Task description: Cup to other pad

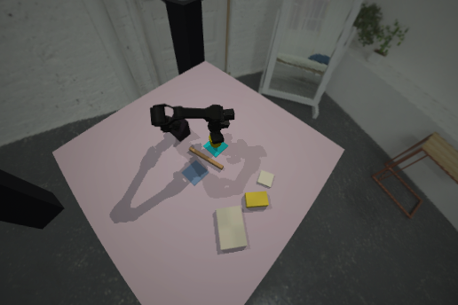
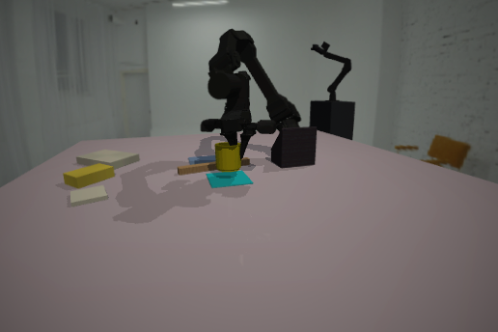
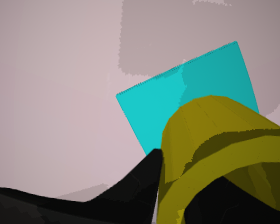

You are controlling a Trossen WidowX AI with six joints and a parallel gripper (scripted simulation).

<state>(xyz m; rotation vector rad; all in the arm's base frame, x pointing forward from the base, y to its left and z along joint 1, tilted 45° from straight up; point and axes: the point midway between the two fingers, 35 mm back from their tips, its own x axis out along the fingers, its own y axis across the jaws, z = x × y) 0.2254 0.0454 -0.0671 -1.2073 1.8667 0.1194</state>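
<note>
Right now my gripper tip is 20 mm short of the cyan pad, 20 mm to the left of it and 70 mm above it. Also, from my gripper tip: wooden bar (30 mm ahead, 120 mm to the right, 60 mm below); yellow cup (20 mm ahead, 20 mm to the right); blue pad (30 mm ahead, 220 mm to the right, 70 mm below).
</note>
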